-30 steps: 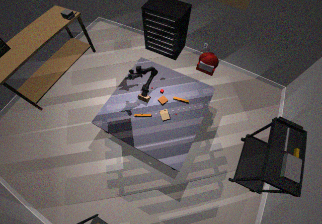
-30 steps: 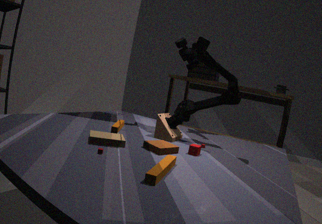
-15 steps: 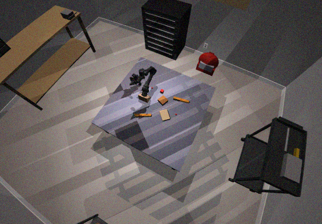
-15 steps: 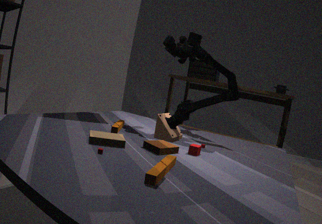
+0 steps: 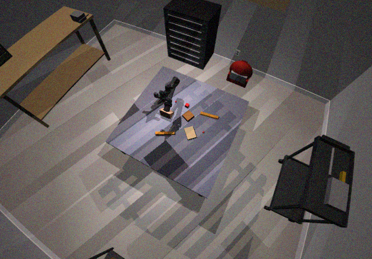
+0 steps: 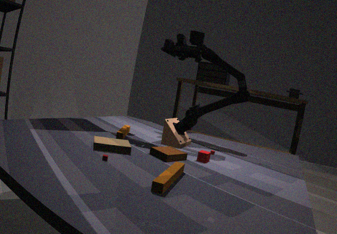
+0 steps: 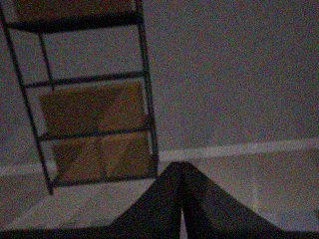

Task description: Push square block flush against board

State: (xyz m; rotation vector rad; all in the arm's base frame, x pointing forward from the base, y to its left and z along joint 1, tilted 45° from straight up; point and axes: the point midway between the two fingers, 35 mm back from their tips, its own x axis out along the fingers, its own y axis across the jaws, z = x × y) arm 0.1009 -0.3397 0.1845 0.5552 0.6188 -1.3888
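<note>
My gripper tip is now 19 cm short of the darker brown block, 26 cm to the right of it and 44 cm above it. Round my gripper tip: board: 33 cm ahead, 9 cm to the left, 44 cm below.
</note>
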